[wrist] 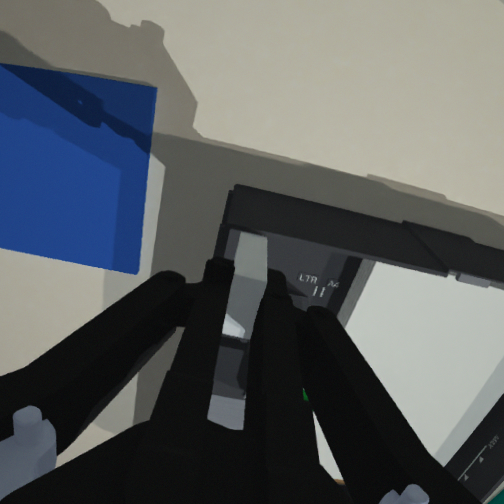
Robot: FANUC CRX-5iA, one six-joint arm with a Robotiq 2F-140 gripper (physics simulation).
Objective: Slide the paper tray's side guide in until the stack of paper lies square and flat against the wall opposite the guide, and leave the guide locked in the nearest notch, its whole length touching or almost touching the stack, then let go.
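The dark paper tray (325, 220) fills the middle and right of the wrist view, with its corner just past my fingertips. The white paper stack (430, 340) lies in it at the right. A dark side guide (352, 287) runs along the stack's left edge, beside the LTR and A4 size marks (312, 285). A small green tab (305, 395) peeks out beside my right finger. My gripper (247, 272) is shut and sits low over the tray's left end. A grey strip shows through the narrow gap between the fingers. The fingers hide the guide's near part.
A blue flat panel (65, 190) lies on the beige table (350, 75) to the left of the tray. A printed scale (480, 460) shows on the tray's rim at the bottom right.
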